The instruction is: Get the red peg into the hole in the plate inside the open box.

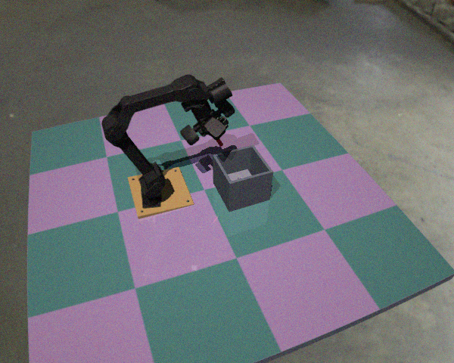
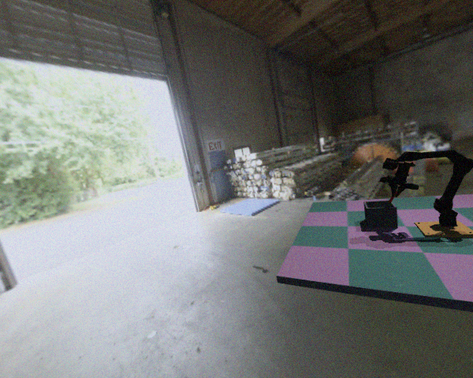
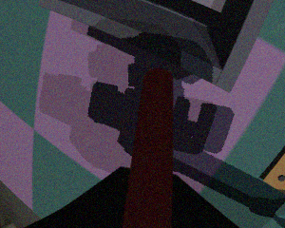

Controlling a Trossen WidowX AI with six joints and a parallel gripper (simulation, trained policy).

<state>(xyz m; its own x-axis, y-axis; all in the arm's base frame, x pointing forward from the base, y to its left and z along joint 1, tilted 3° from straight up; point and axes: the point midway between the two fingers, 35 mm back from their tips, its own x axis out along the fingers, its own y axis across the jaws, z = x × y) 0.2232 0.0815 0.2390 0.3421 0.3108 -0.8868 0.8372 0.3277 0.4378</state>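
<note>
Right now the grey plate is 170 mm below my gripper tip, 90 mm to the right of it and 80 mm ahead of it. Also, from my gripper tip: red peg (10 mm to the right, 10 mm ahead).
</note>
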